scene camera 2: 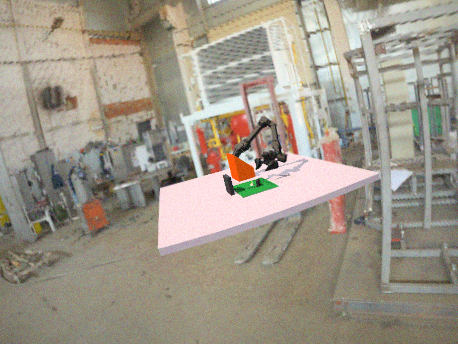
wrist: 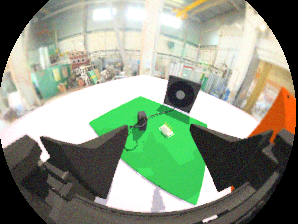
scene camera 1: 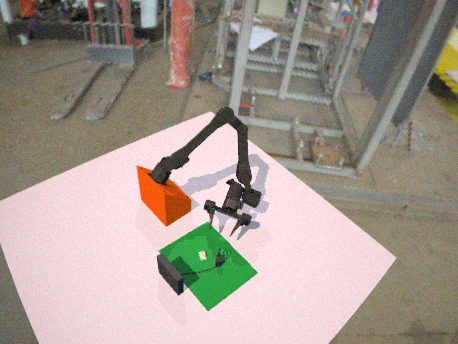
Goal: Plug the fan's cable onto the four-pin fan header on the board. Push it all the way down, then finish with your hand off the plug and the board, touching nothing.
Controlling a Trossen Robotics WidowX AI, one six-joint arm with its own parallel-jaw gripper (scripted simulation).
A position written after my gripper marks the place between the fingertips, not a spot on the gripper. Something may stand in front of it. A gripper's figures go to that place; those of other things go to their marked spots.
Labels:
My gripper [wrist: 159, 128]: 10 cm from the lens. A black fan [wrist: 181, 93] is 31 cm from the lens.

